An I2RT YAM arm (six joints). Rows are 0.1 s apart.
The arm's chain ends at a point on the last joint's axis. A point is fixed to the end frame.
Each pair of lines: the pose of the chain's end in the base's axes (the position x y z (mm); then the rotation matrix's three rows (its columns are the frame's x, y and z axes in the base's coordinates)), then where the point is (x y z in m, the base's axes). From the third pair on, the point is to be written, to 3 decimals.
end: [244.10 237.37 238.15], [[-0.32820 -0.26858 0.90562], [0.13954 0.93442 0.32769], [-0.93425 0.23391 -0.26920]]
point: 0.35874 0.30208 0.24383
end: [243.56 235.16 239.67], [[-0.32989 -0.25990 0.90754], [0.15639 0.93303 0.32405], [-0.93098 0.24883 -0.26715]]
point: 0.35877 0.29880 0.24595
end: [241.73 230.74 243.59], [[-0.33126 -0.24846 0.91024], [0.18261 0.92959 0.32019], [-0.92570 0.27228 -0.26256]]
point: 0.358 0.293 0.251
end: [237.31 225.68 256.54], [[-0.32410 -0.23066 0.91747], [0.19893 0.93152 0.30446], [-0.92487 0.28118 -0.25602]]
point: 0.354 0.285 0.265
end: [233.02 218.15 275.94], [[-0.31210 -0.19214 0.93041], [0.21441 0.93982 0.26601], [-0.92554 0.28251 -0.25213]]
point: 0.353 0.273 0.285
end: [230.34 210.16 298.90], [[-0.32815 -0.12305 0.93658], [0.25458 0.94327 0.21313], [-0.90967 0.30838 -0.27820]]
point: 0.353 0.257 0.305
